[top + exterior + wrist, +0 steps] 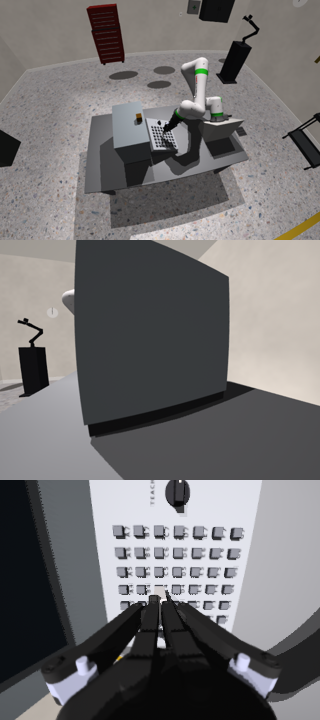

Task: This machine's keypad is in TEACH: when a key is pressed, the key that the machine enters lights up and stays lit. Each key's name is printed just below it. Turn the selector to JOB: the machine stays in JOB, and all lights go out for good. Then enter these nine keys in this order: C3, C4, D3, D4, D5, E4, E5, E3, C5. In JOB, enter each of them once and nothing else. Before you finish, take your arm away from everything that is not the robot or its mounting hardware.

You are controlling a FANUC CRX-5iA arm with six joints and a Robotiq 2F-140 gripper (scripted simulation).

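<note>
My gripper is now 3 cm to the right of the key and 7 cm above it. Also, from my hand: white keypad panel 3 cm ahead, 5 cm to the right, 11 cm below; then black selector knob 1 cm ahead, 16 cm to the right, 6 cm below.
</note>
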